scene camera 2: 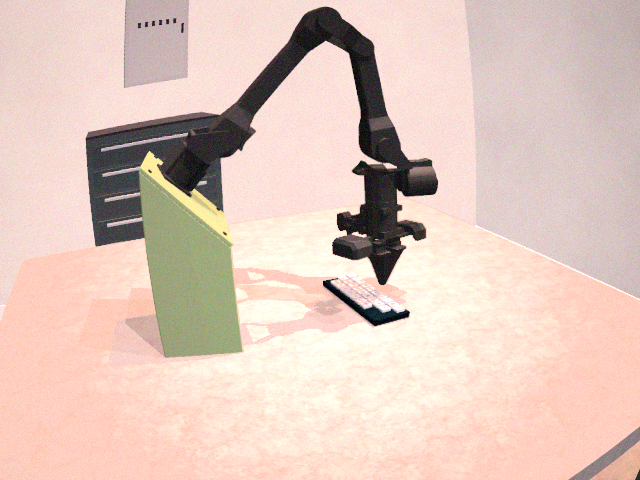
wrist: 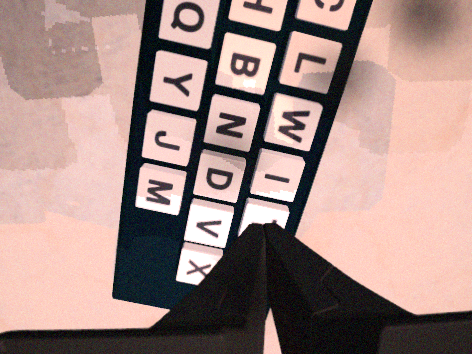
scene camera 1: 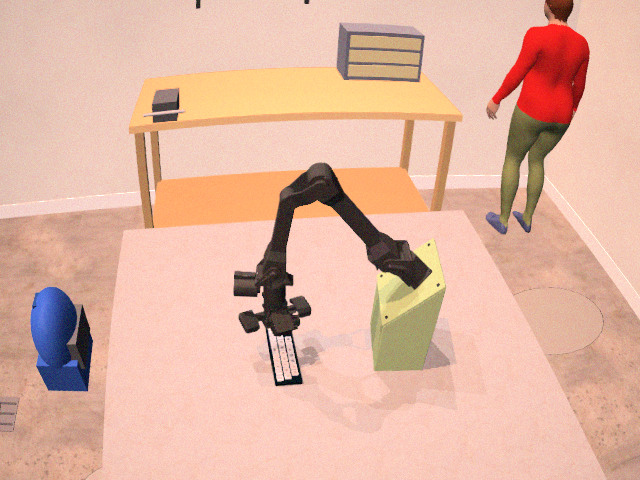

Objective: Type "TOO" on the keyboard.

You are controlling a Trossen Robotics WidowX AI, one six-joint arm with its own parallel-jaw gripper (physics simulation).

Labels:
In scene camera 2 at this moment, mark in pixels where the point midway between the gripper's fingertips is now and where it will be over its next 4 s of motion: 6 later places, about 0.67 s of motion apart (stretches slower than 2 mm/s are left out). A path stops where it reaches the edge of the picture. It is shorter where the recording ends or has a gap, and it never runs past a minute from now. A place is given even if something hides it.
My gripper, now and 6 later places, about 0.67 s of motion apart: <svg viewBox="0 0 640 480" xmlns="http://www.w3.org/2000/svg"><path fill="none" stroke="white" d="M382 284L385 286L388 292L385 297L386 302L386 293L360 285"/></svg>

